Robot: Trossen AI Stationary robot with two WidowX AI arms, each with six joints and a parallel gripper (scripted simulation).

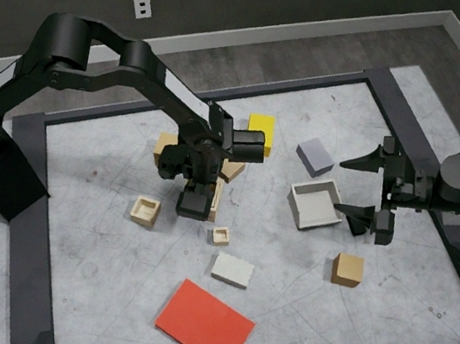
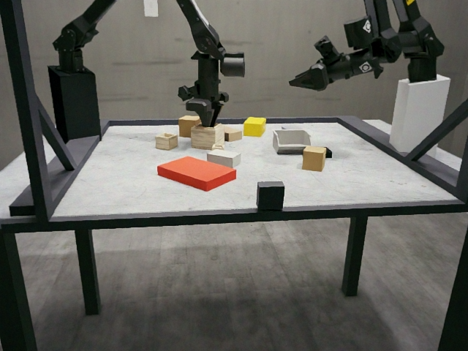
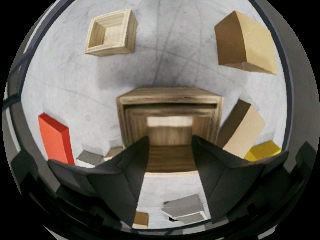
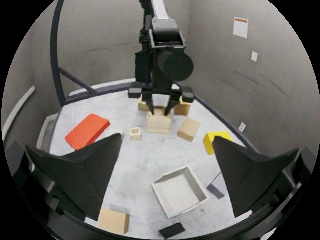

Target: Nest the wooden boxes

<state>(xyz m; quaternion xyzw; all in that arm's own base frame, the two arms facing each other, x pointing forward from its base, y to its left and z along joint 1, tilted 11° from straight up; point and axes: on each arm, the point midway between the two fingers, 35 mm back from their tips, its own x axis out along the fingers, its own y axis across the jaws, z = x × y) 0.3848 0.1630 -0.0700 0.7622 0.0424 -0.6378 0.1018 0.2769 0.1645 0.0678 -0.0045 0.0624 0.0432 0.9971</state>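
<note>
Right now the tan block is 10 cm ahead of my left hand, 7 cm below it and 4 cm to the right of it. Also, from my left hand: red slab (26 cm behind, 7 cm below, 1 cm to the right); white block (16 cm behind, 7 cm below, 6 cm to the right); white tray (25 cm to the right, 6 cm below, 1 cm behind).
The white tray lies 190 mm below my right hand, 50 mm ahead of it and 20 mm to the left of it. From my right hand the other things lie so: black block: 210 mm below, 70 mm to the right, 20 mm ahead; grey block: 200 mm below, 180 mm ahead, 10 mm to the left; white block: 200 mm to the left, 200 mm below, 90 mm behind.
</note>
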